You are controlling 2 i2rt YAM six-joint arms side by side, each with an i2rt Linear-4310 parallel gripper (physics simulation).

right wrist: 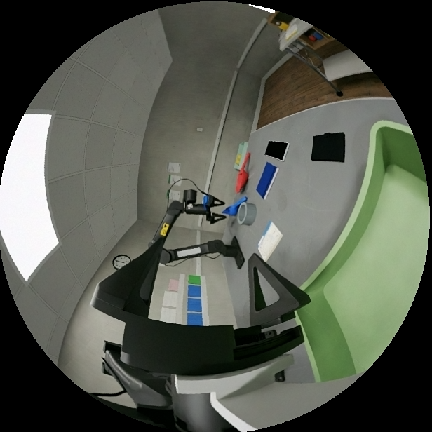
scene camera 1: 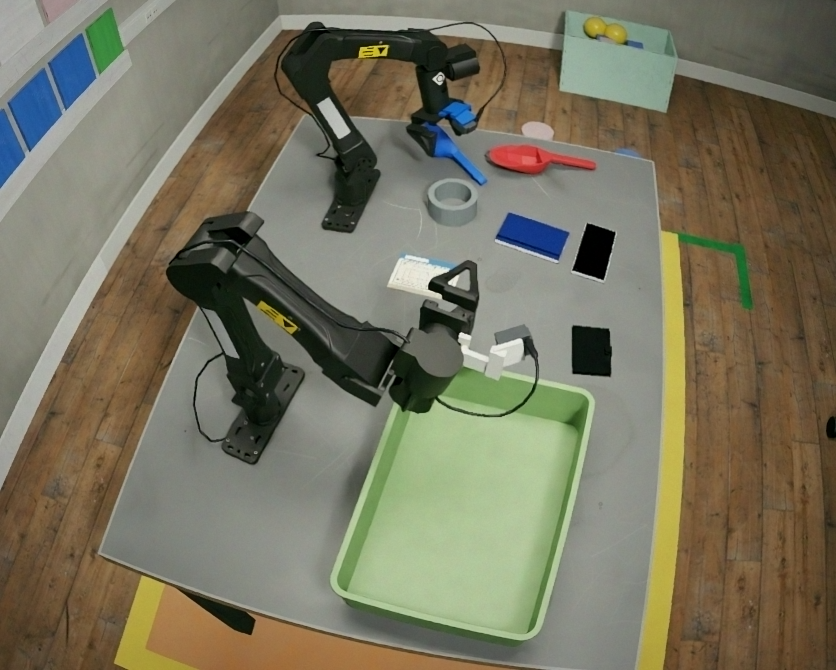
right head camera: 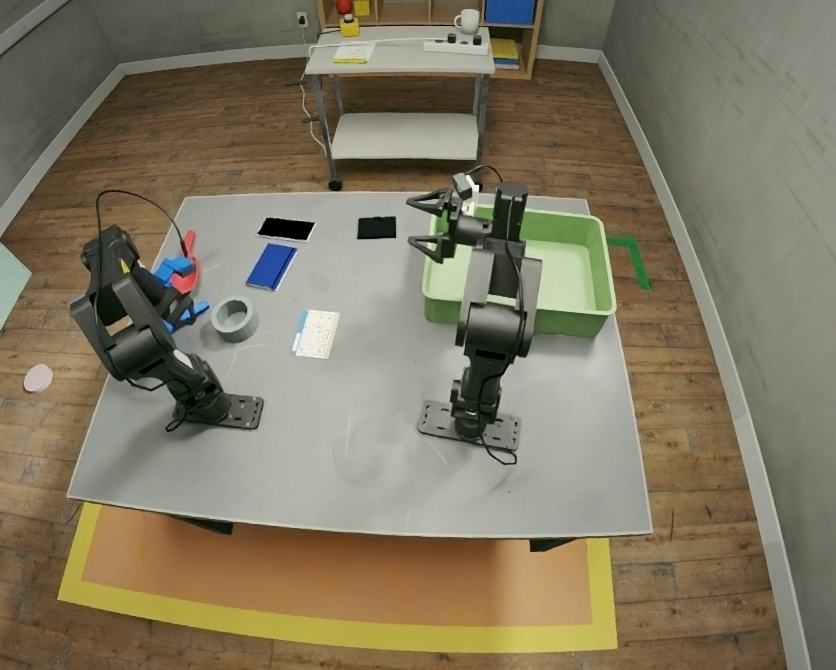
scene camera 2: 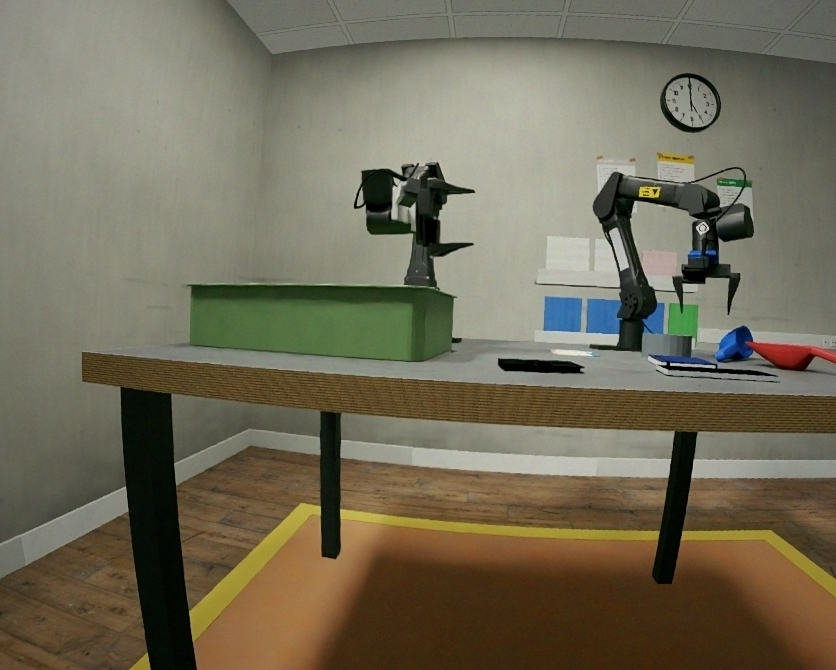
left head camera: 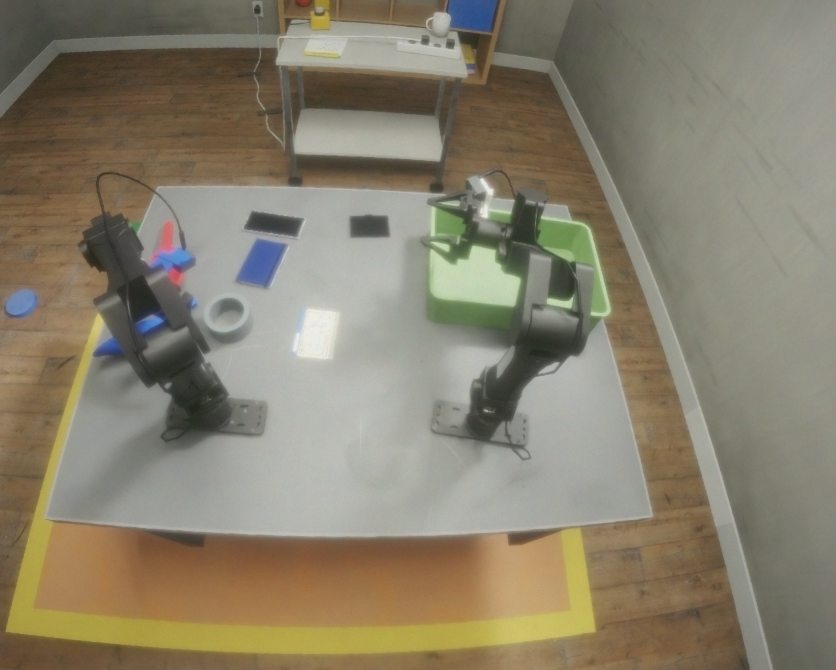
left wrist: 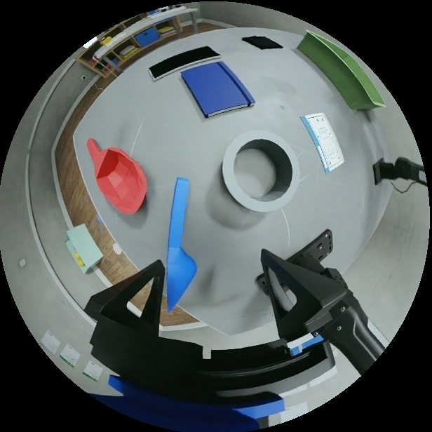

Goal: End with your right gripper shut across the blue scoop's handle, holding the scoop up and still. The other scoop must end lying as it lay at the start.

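Frame: origin at the left arm's base, x ahead, y left, z up, level; millimetres.
Seen in the pictures: left gripper, fingertip midpoint: (scene camera 1: 444, 145) (right head camera: 179, 313) (scene camera 2: 704, 313); right gripper, fingertip midpoint: (scene camera 1: 468, 284) (right head camera: 407, 221) (scene camera 2: 474, 217) (left head camera: 423, 220); left arm's base, link origin: (scene camera 1: 352, 199) (right head camera: 218, 409) (scene camera 2: 630, 350) (left head camera: 217, 415); right arm's base, link origin: (scene camera 1: 263, 411) (right head camera: 470, 426) (left head camera: 480, 424).
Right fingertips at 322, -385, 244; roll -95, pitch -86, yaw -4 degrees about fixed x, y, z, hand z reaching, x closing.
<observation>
Offsets run from my right fingertips to a thing's top centre, as dx, dy, dz.
The blue scoop {-162, +564, -168} (scene camera 1: 474, 172) (scene camera 2: 734, 343) (left wrist: 179, 210) (right wrist: 235, 206) lies on the table, its handle toward the grey ring. The red scoop {+65, +595, -201} (right head camera: 186, 281) (scene camera 1: 526, 160) (scene camera 2: 788, 354) (left wrist: 122, 182) lies beside it, apart from it. My left gripper (scene camera 2: 705, 311) (left wrist: 209, 261) is open and empty, pointing down above the table near the blue scoop's bowl. In the head views my left arm hides part of the blue scoop. My right gripper (left head camera: 425, 221) (right head camera: 408, 219) (scene camera 2: 473, 217) is open and empty, fingers level, high near the green bin's left wall, far from both scoops.
The grey ring {-108, +398, -196} (scene camera 1: 452, 214) (left wrist: 232, 170) stands close to the blue scoop's handle. A blue notebook {+67, +357, -233} (right head camera: 272, 266), a phone {+198, +355, -236} (right head camera: 286, 228), a black wallet {+214, +108, -231} (right head camera: 376, 227) and a printed card {-118, +206, -243} (right head camera: 317, 335) lie mid-table. The green bin (right head camera: 516, 321) is under my right arm.
</observation>
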